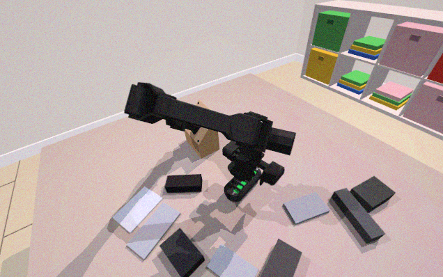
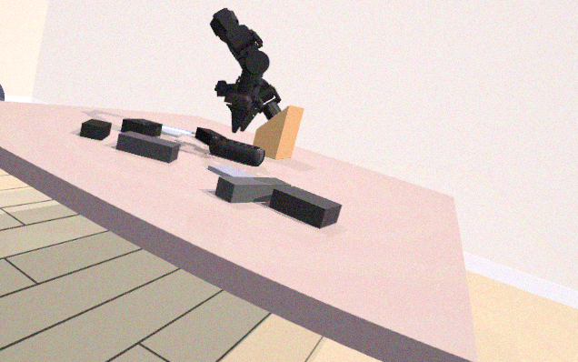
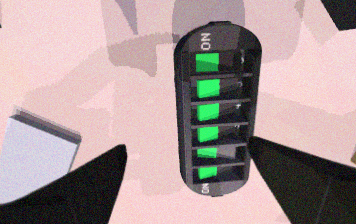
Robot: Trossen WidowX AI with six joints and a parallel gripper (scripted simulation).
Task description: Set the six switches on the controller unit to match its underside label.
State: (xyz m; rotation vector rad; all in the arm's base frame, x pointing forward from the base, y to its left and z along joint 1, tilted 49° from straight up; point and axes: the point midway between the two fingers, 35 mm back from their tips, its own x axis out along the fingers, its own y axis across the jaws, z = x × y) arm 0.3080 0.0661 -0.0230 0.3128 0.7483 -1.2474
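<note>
My gripper tip is now 130 mm past the dark module, 190 mm to the left of it and 60 mm above it.
</note>
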